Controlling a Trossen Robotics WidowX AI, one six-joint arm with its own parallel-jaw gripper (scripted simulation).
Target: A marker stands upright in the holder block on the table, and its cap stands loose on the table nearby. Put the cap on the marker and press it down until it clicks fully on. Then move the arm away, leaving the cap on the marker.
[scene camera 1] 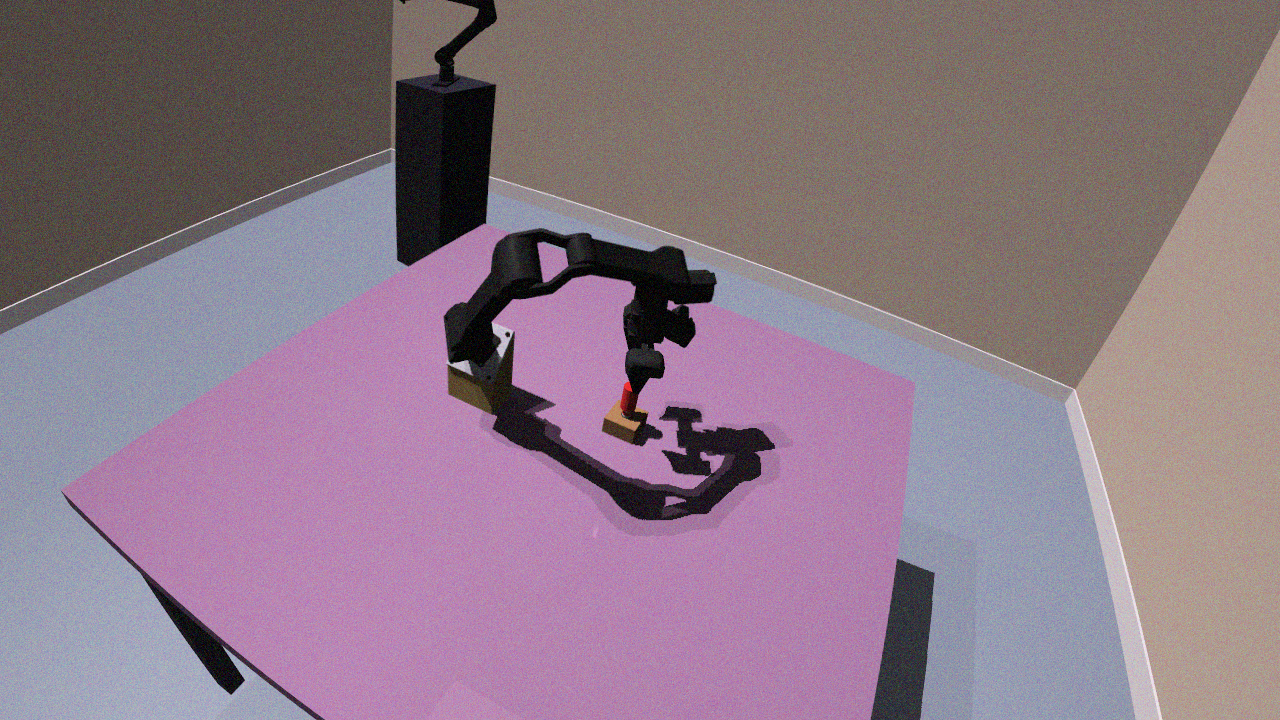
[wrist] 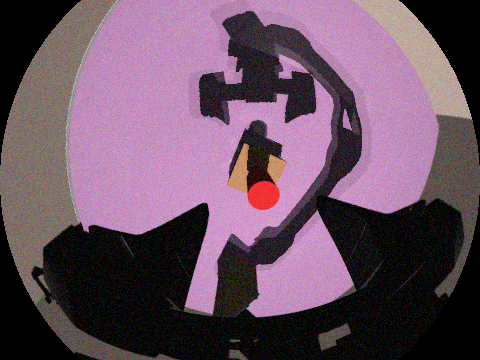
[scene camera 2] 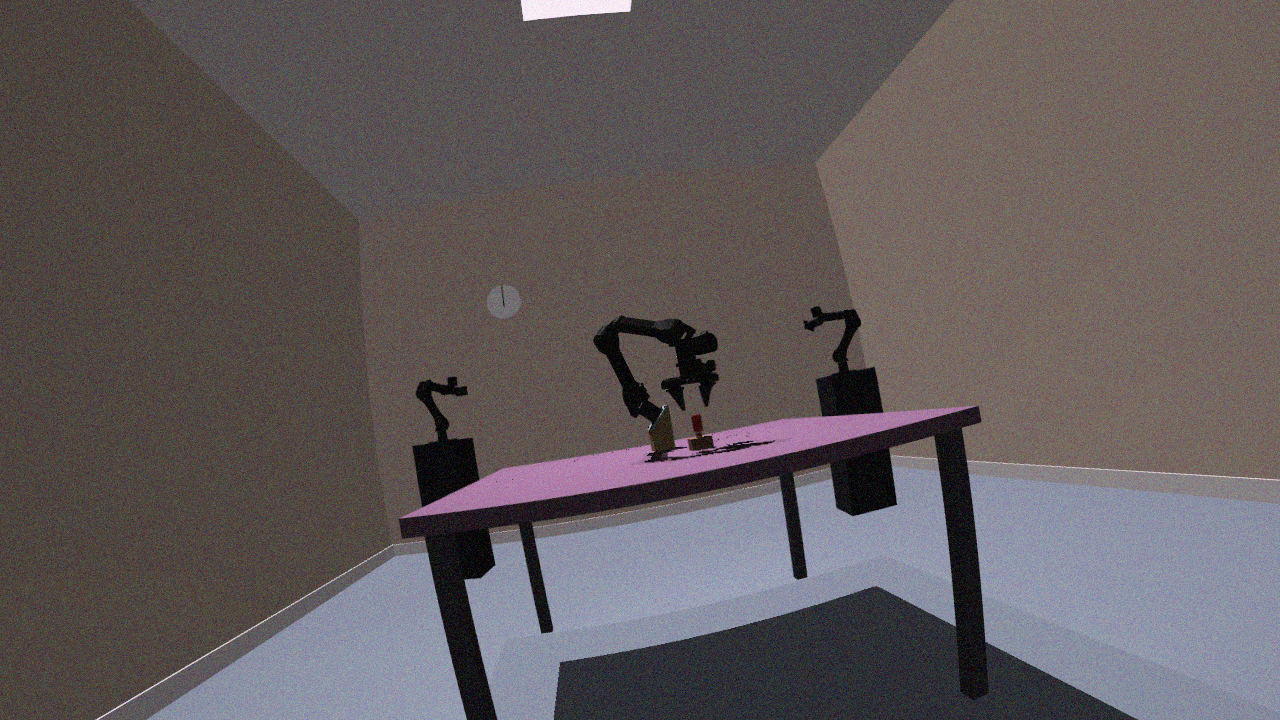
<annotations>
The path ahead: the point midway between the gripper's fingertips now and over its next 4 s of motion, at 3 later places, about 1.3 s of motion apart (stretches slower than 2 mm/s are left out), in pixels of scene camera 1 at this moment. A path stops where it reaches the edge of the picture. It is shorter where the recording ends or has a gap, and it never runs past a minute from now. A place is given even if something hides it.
My gripper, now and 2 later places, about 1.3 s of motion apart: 634,377; 634,379; 640,350
</annotations>
